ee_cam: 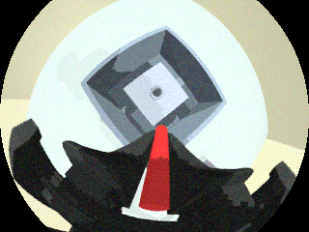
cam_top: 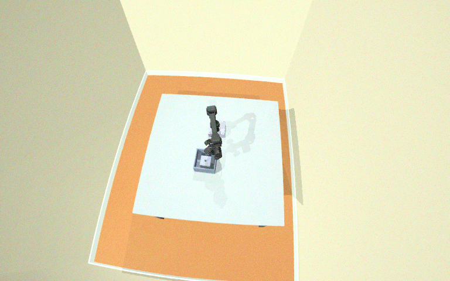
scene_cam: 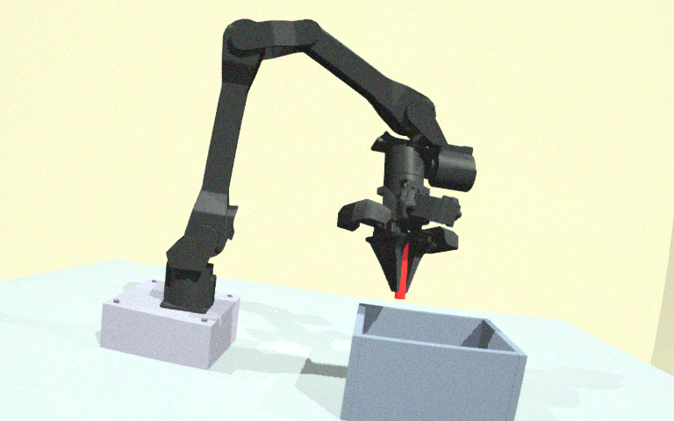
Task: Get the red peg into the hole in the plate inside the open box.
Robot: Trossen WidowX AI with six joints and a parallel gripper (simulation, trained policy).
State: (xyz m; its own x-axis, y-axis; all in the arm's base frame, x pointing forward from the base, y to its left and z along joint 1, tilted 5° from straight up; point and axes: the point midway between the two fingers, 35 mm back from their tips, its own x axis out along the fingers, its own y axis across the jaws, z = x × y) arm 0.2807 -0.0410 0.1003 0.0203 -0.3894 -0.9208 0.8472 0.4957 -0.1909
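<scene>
My gripper tip is now 30 mm below the red peg and 10 mm to the right of it. Also, from my gripper tip: grey box 100 mm below, 50 mm to the right, 40 mm ahead; plate 80 mm below, 50 mm to the right, 40 mm ahead.
</scene>
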